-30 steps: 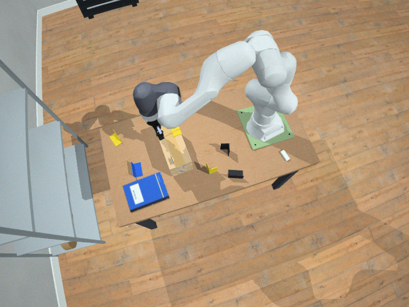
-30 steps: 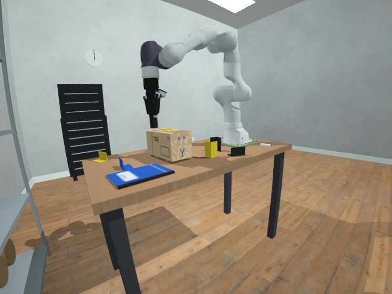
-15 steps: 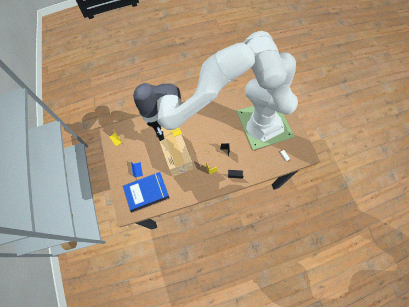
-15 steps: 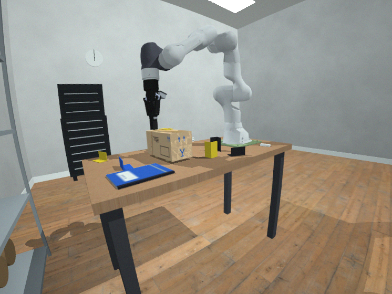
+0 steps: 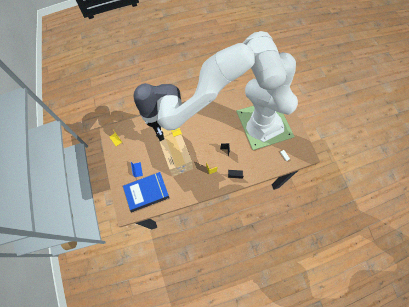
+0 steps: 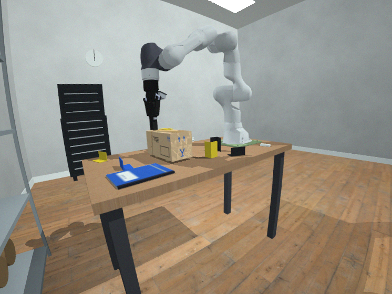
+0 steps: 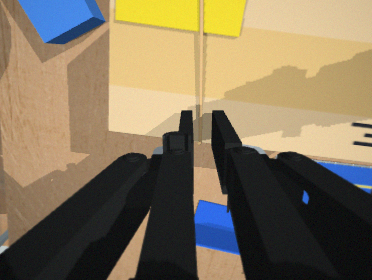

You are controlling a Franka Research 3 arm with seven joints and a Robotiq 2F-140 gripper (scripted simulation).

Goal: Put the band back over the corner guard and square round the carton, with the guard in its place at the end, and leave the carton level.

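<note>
My hand is 5 cm past the cardboard carton, 5 cm to the right of it and 10 cm above it. Also, from my hand: blue block 8 cm behind, 17 cm to the right, 16 cm below; then white block 64 cm behind, 25 cm to the left, 17 cm below; then blue corner guard 19 cm ahead, 8 cm to the left, 17 cm below.
</note>
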